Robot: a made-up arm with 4 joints.
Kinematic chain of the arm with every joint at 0, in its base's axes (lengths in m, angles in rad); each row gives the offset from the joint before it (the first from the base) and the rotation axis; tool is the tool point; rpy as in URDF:
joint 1: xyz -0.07 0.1 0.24 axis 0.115 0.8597 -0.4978
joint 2: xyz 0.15 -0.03 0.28 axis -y
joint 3: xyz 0 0.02 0.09 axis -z
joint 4: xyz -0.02 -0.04 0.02 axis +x
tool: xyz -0.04 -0.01 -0.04 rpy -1.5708 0 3.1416
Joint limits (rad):
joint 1: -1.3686..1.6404
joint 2: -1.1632..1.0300
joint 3: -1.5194..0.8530
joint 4: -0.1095..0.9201
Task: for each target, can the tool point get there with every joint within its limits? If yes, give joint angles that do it. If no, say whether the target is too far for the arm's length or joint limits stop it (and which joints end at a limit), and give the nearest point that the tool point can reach.
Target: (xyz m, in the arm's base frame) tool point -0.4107 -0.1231 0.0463
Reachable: no: joint limits stop it (at a limit: joint 1, joint 3, joint 4) | nearest point -0.3087 0.0597 0.3855 | short by 0.399 m
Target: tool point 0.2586 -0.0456 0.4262
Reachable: yes | joints 0.8399 -0.7363 0.4503 0.4891
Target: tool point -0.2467 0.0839 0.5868
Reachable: yes | joints -0.9105 -0.3912 0.2609 0.0578
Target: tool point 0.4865 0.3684 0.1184
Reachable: no: too far | nearest point 0.3004 -0.0414 0.3472 | short by 0.505 m
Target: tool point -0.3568 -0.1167 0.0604
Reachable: no: joint limits stop it (at a limit: joint 1, joint 4) | nearest point -0.2994 0.0613 0.3824 | short by 0.372 m
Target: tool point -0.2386 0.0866 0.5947
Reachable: yes | joints -0.9141 -0.4701 0.1123 0.2338
